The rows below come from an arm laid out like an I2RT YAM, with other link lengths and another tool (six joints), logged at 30 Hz.
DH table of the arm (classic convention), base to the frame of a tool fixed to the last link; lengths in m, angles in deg. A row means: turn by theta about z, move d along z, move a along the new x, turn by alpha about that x. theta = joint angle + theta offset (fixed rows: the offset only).
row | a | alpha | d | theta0
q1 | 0.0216 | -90 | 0.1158 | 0
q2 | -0.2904 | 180 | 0 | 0
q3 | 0.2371 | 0 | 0 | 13.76
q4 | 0.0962 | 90 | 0.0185 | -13.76
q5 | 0 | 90 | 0.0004 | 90
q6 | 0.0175 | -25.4 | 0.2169 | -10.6
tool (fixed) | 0 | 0 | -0.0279 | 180
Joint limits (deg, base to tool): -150..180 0..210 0..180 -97..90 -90..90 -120..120
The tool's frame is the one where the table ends.
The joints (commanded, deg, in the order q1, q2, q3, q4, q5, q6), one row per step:
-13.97, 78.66, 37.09, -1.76, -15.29, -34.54
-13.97, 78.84, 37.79, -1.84, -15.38, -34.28
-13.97, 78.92, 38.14, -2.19, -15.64, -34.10
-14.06, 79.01, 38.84, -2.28, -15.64, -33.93
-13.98, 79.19, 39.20, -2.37, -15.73, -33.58
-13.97, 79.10, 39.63, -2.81, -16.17, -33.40
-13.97, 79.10, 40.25, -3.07, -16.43, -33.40
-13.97, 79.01, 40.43, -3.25, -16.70, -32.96
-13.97, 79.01, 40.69, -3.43, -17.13, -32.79
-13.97, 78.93, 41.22, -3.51, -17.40, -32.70
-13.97, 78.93, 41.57, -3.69, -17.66, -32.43
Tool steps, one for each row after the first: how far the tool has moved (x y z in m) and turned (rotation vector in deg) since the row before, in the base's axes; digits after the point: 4 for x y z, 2 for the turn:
0.0032, -0.0006, 0.0038, 0.15, -0.42, -0.11
0.0007, 0.0006, 0.0009, 0.33, 0.05, 0.07
0.0030, -0.0014, 0.0043, 0.00, -0.49, -0.20
0.0015, 0.0004, 0.0012, 0.30, -0.07, -0.08
0.0008, 0.0013, 0.0024, 0.40, -0.13, 0.22
0.0022, 0.0003, 0.0039, 0.08, -0.39, 0.19
0.0003, 0.0007, 0.0014, 0.49, -0.08, -0.08
0.0007, 0.0012, 0.0015, 0.39, -0.13, 0.21
0.0022, 0.0003, 0.0044, 0.11, -0.55, 0.15
0.0011, 0.0005, 0.0021, 0.33, -0.17, 0.03

